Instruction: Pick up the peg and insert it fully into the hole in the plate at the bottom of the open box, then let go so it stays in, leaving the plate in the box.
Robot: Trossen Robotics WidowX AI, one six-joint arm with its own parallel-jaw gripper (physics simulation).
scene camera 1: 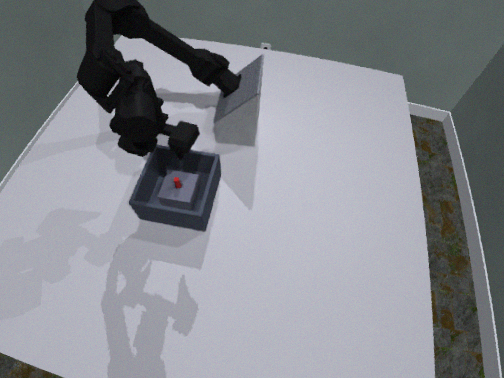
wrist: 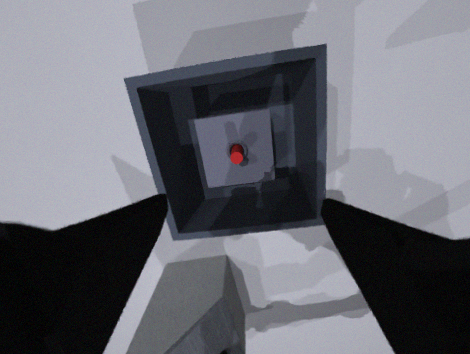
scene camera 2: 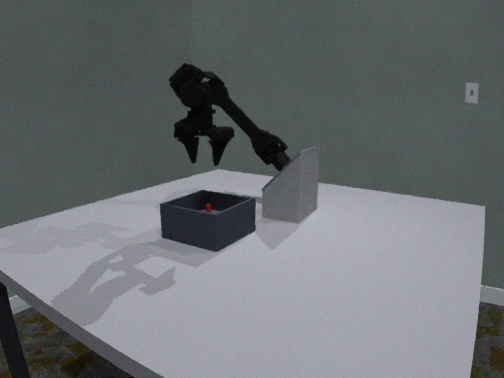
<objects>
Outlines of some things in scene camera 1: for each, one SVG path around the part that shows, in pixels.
My gripper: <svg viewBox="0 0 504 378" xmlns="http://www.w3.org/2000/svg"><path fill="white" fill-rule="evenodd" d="M111 119L110 128L114 133L121 135L118 146L128 153L141 157L147 155L148 152L154 152L158 142L156 137L158 134L169 136L168 145L170 150L174 151L178 159L181 160L183 155L190 151L200 134L199 128L195 124L179 121L177 126L166 124L169 117L168 114L162 112L161 106L164 102L162 98L158 97L155 104L158 132L153 139L147 142L136 143L127 140L121 133L121 127L114 124L114 117Z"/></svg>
A dark blue-grey box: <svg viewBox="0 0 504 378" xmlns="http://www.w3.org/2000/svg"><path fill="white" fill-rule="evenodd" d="M156 145L154 152L150 153L129 200L130 206L141 220L206 232L221 177L220 154L190 150L179 160L176 153L171 151L169 146ZM168 170L199 174L201 185L193 211L161 205L158 194Z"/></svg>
A pale square plate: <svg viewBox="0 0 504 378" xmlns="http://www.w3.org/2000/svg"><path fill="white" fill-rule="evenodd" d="M168 170L158 194L161 205L193 211L201 185L199 174ZM175 177L179 178L181 184L180 188L176 188L174 182Z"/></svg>
</objects>
